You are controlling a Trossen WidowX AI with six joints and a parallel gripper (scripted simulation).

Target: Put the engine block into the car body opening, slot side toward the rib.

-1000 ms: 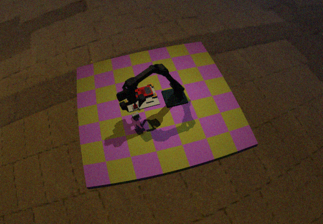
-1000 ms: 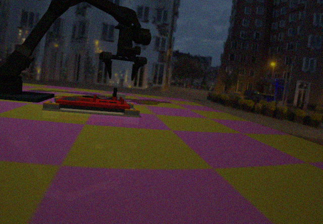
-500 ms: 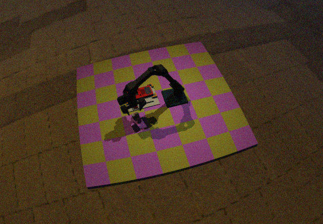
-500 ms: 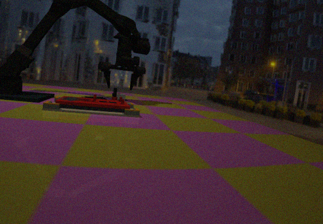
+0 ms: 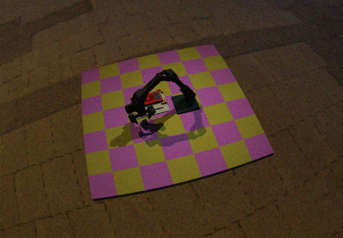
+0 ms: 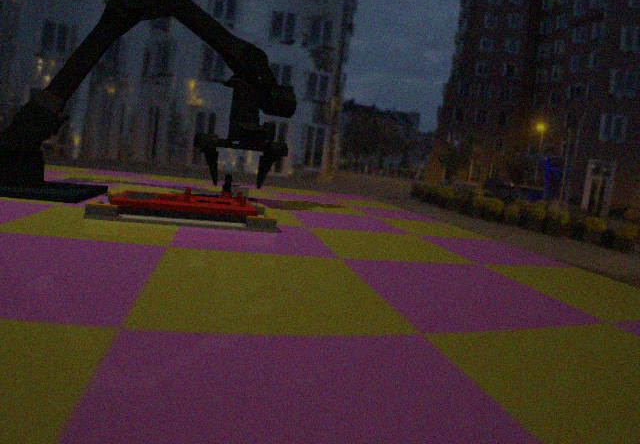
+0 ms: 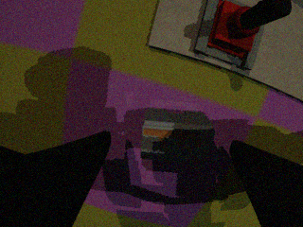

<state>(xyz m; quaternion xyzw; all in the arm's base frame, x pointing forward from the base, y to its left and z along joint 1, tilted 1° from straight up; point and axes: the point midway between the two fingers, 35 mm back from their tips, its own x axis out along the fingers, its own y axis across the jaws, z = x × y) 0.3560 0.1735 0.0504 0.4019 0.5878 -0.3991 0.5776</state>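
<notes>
The engine block lies 20 mm below my gripper tip. Also, from my gripper tip: fixture plate: 200 mm to the right, 50 mm behind, 20 mm below.
</notes>
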